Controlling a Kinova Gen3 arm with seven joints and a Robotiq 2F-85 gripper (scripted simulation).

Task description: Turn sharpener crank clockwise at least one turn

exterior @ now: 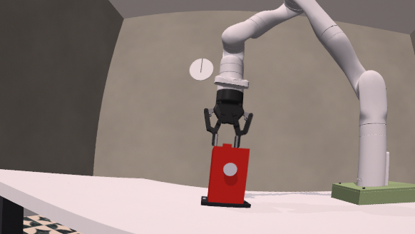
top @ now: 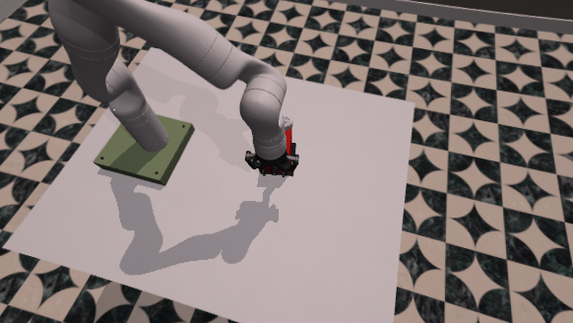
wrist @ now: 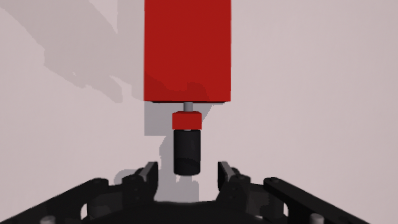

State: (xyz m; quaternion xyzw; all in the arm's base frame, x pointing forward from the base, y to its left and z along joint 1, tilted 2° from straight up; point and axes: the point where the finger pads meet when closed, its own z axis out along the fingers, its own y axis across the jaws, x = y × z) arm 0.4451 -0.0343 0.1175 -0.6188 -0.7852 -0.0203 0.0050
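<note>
Now: the black crank knob 2 cm to the left of my hand and 2 cm below it.
</note>
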